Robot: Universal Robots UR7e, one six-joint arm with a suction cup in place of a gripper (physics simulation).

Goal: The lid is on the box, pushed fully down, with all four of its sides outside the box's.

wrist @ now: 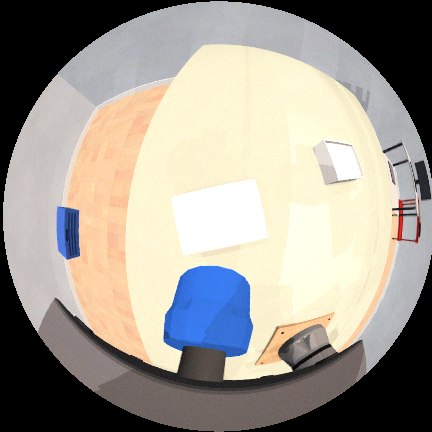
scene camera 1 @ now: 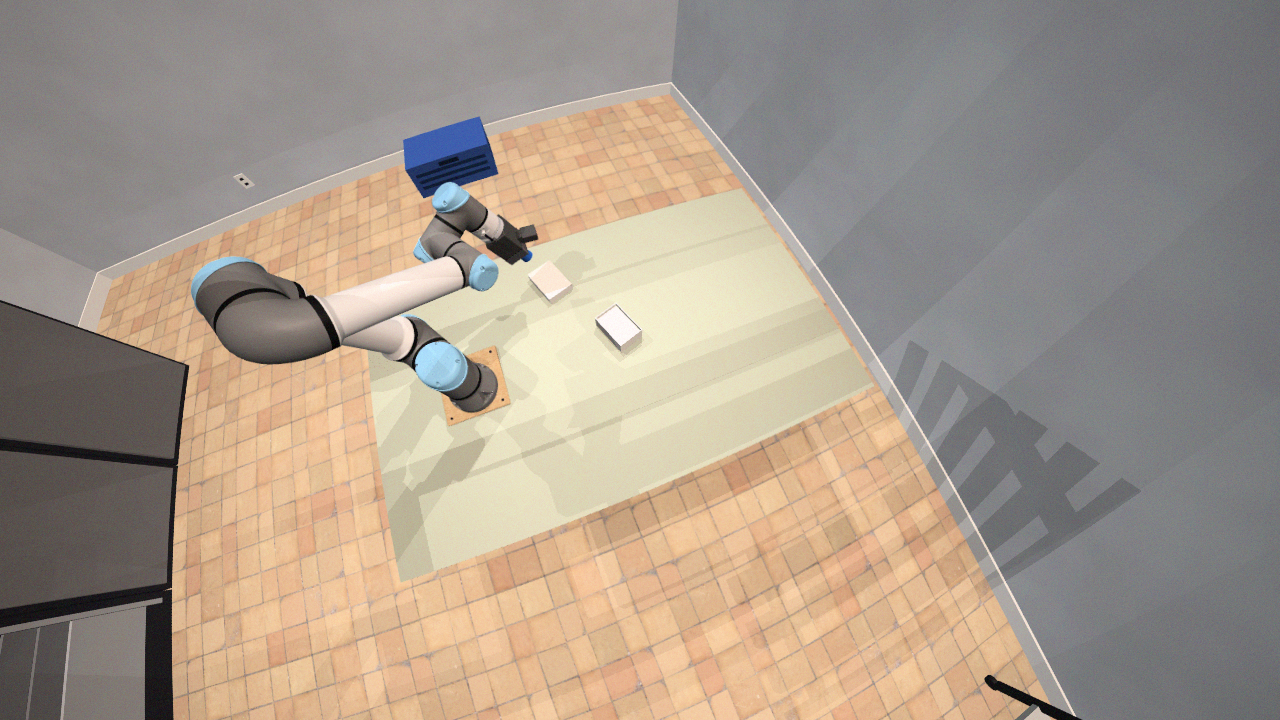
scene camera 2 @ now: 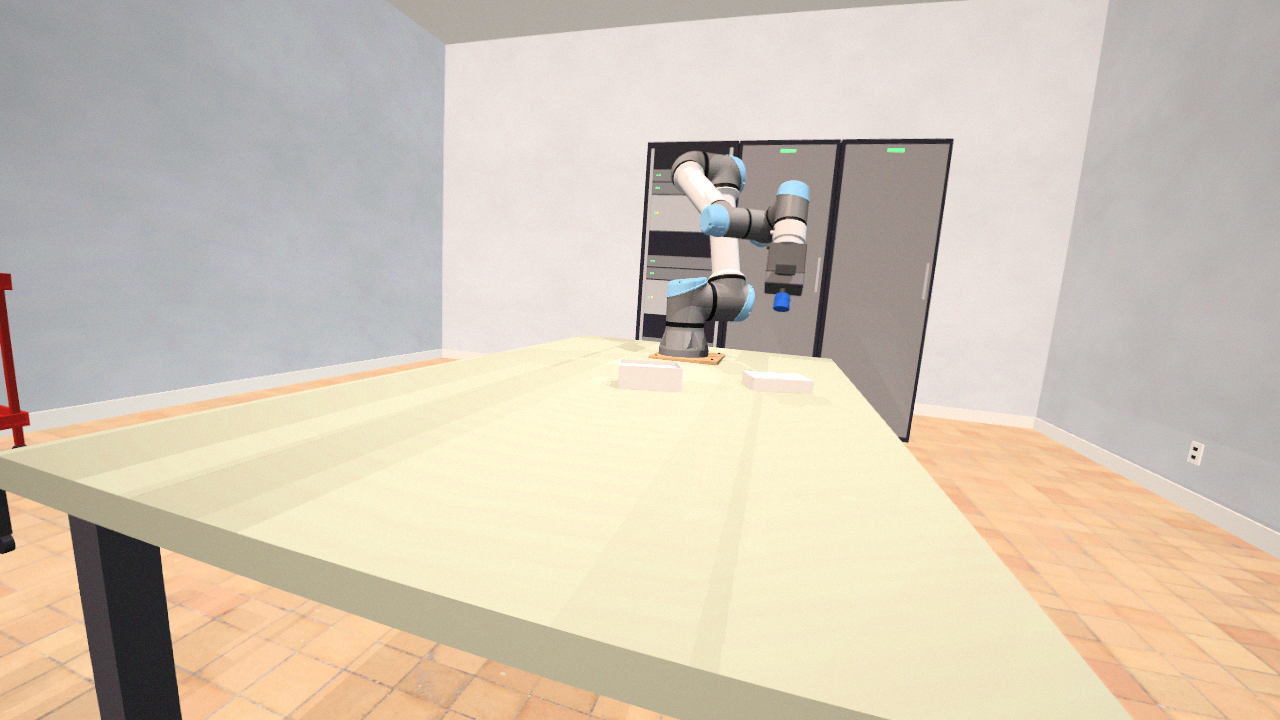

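Pixels of known places: hand at its tool point: (wrist: 213,290) (scene camera 1: 527,256) (scene camera 2: 781,308); arm's base at its link origin: (wrist: 301,341) (scene camera 1: 474,388) (scene camera 2: 683,354).
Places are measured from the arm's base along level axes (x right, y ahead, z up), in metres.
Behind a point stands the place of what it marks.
The white lid (scene camera 1: 549,279) @(y 0.282, x -0.320, z 0.018 m) (scene camera 2: 777,383) @(y 0.329, x -0.330, z 0.009 m) (wrist: 220,217) @(y 0.281, x -0.318, z 0.018 m) lies flat on the pale table, its plain face up, apart from the box. The white box (scene camera 1: 631,341) @(y 0.498, x -0.036, z 0.014 m) (scene camera 2: 650,377) @(y 0.508, x -0.111, z 0.018 m) (wrist: 324,162) @(y 0.441, x -0.147, z 0.014 m) is taller, stands upright and is open at the top. In scene camera 1 it is to the lower right of the lid. My suction gripper (scene camera 1: 528,257) (scene camera 2: 781,308) (wrist: 210,280), with its blue cup, hangs in the air above the table near the lid. The cup holds nothing, and there is a gap between it and the lid. The lid's underside is hidden.
The pale table (scene camera 1: 716,268) @(y 0.855, x -0.256, z -0.008 m) (scene camera 2: 537,501) @(y 1.016, x -0.222, z -0.008 m) carries my arm's wooden base plate (scene camera 1: 452,415) @(y -0.076, x 0.070, z -0.003 m) (wrist: 269,347) @(y -0.005, x -0.108, z 0.003 m). A blue chest (scene camera 1: 447,152) (wrist: 67,232) stands on the floor beyond the table. Dark cabinets (scene camera 2: 886,268) stand behind the arm. A red cart (scene camera 2: 8,344) shows at the left.
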